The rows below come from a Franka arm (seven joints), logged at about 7 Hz.
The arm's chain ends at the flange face. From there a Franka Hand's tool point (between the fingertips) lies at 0.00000 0.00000 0.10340 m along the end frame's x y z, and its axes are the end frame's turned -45 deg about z.
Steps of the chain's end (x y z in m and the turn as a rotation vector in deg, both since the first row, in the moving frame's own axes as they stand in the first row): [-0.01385 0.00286 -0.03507 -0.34 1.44 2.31]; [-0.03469 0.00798 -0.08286 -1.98 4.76 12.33]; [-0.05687 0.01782 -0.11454 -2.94 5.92 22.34]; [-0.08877 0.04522 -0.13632 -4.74 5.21 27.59]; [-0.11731 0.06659 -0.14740 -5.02 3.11 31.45]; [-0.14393 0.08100 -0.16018 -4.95 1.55 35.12]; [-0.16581 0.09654 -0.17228 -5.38 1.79 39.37]
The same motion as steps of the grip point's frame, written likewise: [-0.01046 -0.00547 -0.03510 -1.26 0.78 2.31]; [-0.02758 -0.00998 -0.08328 -4.77 1.97 12.33]; [-0.05129 -0.01588 -0.11522 -6.26 2.11 22.34]; [-0.09716 -0.01847 -0.13709 -7.04 0.33 27.59]; [-0.13512 -0.02667 -0.14794 -5.75 -1.35 31.45]; [-0.16558 -0.03801 -0.16059 -4.60 -2.40 35.12]; [-0.19275 -0.04206 -0.17277 -5.07 -2.54 39.37]
